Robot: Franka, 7 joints.
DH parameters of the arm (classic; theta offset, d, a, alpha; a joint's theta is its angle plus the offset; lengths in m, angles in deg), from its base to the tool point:
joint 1: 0 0.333 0 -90
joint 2: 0 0 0 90
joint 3: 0 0.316 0.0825 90
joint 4: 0 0 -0.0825 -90
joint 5: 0 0.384 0 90
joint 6: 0 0 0.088 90
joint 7: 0 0.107 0 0
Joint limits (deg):
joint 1: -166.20..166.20
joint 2: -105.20..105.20
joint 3: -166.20..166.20
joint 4: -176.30..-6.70
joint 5: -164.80..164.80
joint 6: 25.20..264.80
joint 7: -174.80..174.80
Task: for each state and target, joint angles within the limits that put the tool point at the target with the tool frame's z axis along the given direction. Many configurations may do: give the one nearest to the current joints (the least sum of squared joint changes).
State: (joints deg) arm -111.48 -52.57 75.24 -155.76 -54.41 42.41 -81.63
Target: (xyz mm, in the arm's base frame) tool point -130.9 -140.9 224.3 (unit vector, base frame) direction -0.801 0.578 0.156
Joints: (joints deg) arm -142.15 -8.88 46.97 -176.00 -60.96 81.66 -81.63
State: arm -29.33 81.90 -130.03 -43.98 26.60 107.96 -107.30
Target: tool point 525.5 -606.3 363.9 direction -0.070 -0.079 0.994
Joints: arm -45.26 104.89 -162.60 -17.13 -10.81 92.40 -107.30
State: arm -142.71 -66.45 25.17 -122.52 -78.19 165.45 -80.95
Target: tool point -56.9 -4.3 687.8 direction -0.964 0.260 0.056
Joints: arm -139.20 -105.20 2.73 -158.52 -68.35 117.91 -80.95
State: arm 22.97 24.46 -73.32 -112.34 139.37 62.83 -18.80
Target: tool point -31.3 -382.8 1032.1 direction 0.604 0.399 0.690
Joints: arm 3.06 8.69 -117.35 -65.57 162.98 79.07 -18.80
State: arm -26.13 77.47 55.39 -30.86 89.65 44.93 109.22
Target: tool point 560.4 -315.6 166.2 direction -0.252 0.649 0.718
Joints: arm -54.92 85.44 30.95 -52.38 75.63 33.79 109.22
